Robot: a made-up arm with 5 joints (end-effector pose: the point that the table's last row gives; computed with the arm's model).
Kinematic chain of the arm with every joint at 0, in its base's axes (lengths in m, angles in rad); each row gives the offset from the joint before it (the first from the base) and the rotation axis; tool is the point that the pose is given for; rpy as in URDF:
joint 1: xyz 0 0 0.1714 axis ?
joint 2: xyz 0 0 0 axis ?
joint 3: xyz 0.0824 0 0.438 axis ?
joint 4: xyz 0.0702 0 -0.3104 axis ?
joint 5: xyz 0.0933 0 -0.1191 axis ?
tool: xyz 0 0 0 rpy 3.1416 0 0
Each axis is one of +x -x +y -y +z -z.
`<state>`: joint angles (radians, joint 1 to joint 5).
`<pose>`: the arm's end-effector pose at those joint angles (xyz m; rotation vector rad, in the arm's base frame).
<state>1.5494 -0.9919 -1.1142 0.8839 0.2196</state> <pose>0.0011 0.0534 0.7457 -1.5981 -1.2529 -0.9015</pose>
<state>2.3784 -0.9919 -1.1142 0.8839 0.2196</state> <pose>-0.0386 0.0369 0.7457 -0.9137 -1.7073 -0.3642</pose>
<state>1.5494 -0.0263 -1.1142 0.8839 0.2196</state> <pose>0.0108 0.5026 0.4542 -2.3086 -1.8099 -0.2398</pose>
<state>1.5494 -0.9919 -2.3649 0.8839 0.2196</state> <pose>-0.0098 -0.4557 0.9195 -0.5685 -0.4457 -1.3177</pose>
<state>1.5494 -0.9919 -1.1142 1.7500 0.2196</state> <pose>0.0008 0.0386 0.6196 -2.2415 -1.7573 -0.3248</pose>
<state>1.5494 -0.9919 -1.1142 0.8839 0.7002</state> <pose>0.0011 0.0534 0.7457 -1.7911 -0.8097 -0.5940</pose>
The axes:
joint 1: +z
joint 2: +y
joint 3: +y
joint 4: +y
joint 5: -z

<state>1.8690 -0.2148 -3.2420 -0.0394 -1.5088</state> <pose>0.0895 -0.2912 0.9695 -0.0588 0.4959 -2.7420</pose>
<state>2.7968 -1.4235 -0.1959 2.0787 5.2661</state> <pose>0.0788 -0.0283 0.2543 -0.9092 2.6020 -0.4056</pose>
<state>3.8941 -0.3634 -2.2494 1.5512 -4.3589</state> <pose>-0.1217 -0.1140 0.9369 -1.3962 -2.1039 1.4423</pose>
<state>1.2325 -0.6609 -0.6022 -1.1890 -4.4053</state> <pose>0.0388 0.1104 0.6919 -0.6539 0.2187 -0.0300</pose>
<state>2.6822 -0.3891 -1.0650 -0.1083 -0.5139</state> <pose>-0.3105 0.1536 0.7338 0.0445 -1.6305 -0.7564</pose>
